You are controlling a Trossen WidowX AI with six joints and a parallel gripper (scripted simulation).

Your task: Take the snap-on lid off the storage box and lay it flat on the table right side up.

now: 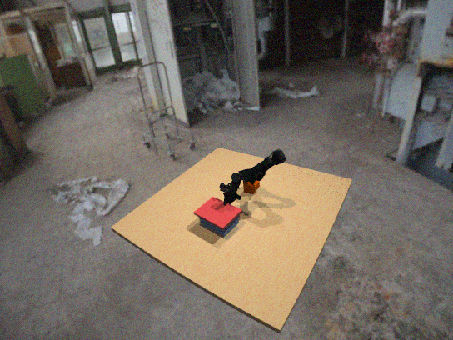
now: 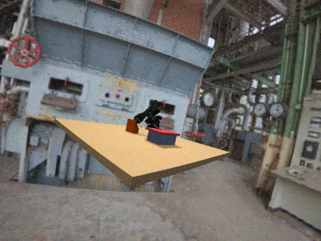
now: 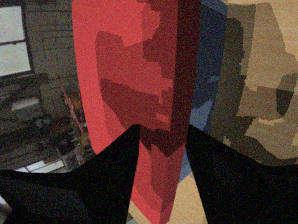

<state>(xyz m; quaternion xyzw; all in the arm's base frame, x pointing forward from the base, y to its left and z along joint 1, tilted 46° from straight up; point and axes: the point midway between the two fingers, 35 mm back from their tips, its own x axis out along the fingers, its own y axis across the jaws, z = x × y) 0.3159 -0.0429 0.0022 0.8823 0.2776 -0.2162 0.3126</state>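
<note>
Right now the lid is 7 cm ahead of my gripper tip, 2 cm to the right of it and 1 cm above it. Round my gripper tip: storage box: 8 cm ahead, 4 cm below, 2 cm to the right.
</note>
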